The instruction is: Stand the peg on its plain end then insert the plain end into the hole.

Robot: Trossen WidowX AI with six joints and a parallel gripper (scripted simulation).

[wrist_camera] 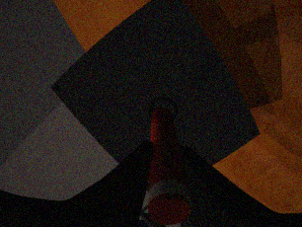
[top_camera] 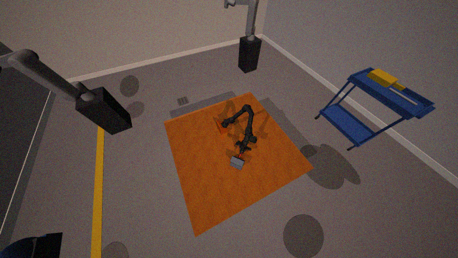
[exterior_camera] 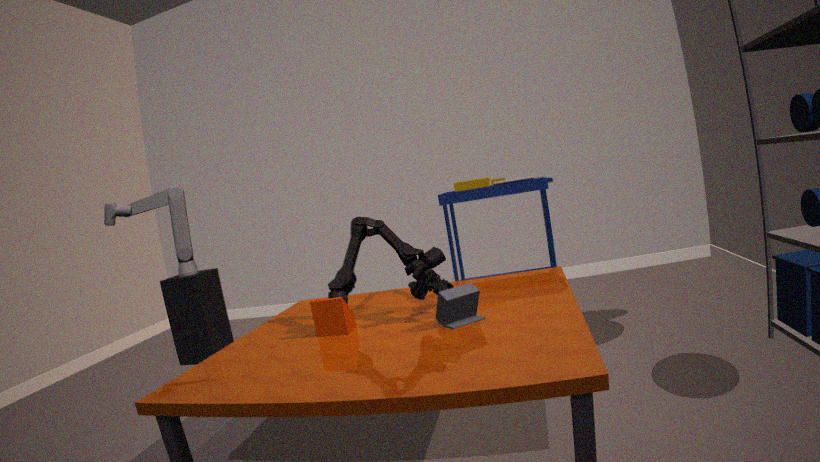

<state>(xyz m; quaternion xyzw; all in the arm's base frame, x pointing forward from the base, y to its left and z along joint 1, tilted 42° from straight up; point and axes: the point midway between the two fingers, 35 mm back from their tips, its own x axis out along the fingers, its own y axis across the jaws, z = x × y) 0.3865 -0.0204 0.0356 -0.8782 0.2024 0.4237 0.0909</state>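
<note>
Now: gripper tip 50 mm to the left of the grey sloped panel, 40 mm short of it and 30 mm above it. Also, from my gripper tip: red peg (10 mm to the left, 10 mm behind, 10 mm above).
</note>
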